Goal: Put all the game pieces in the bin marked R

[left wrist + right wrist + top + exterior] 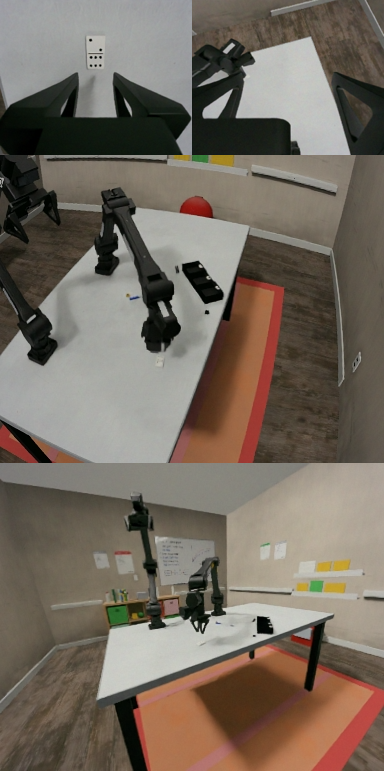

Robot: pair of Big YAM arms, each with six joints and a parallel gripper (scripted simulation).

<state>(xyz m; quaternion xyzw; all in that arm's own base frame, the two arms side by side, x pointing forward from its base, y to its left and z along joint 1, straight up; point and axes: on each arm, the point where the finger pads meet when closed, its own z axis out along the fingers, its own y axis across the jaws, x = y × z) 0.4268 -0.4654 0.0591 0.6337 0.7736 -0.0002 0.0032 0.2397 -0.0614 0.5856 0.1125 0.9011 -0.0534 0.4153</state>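
Right now the white domino is 7 cm below my left hand. The rest, counted from my left hand: blue piece: 28 cm to the left, 22 cm behind, 7 cm below; then yellow piece: 29 cm to the left, 25 cm behind, 7 cm below; then black piece: 30 cm to the left, 9 cm ahead, 7 cm below.
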